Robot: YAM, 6 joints.
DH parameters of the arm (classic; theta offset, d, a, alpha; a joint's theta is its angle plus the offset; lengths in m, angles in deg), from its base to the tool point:
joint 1: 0 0.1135 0.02 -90
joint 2: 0 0 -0.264 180
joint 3: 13.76 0 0.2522 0
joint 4: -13.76 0 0.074 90
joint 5: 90 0 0 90
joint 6: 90 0.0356 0 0
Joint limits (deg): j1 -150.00..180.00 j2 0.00..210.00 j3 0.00..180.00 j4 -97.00..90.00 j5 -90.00..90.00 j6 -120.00..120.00
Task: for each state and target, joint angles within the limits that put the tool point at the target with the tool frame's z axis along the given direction. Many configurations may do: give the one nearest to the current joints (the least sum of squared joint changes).
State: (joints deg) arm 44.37 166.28 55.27 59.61 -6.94 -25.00
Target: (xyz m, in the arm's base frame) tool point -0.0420 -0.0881 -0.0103 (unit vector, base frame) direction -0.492 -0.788 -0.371
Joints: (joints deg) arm 67.81 208.37 4.88 45.55 -9.09 -25.00
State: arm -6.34 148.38 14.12 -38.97 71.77 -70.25
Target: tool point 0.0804 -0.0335 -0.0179 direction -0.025 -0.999 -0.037
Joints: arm 1.45 146.54 19.59 -16.75 86.42 -70.25
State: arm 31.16 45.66 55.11 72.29 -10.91 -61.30
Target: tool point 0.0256 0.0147 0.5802 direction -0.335 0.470 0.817
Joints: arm -3.09 54.80 78.73 89.85 -26.81 -61.30
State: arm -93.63 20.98 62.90 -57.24 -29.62 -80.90
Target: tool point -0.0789 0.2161 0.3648 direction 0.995 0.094 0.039
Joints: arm -61.75 0.12 92.75 -86.89 -67.04 -80.90
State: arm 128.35 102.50 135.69 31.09 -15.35 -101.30
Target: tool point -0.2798 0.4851 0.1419 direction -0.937 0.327 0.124
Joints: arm 117.50 147.98 103.58 54.13 -42.85 -101.30
